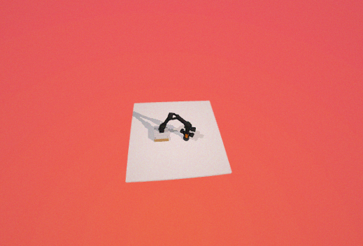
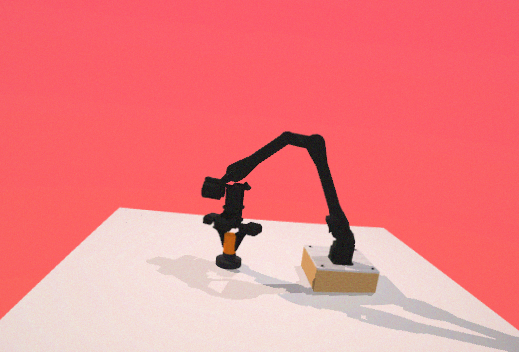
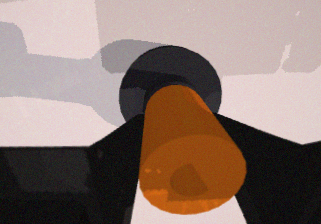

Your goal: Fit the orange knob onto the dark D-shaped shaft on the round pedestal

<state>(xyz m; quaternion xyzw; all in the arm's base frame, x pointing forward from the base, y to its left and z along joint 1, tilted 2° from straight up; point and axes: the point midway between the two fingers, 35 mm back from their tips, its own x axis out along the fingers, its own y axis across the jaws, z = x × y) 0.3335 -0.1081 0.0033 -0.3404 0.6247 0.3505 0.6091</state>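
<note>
Right now the orange knob is 20 mm above my gripper tip. Also, from my gripper tip: round pedestal 20 mm below.
</note>
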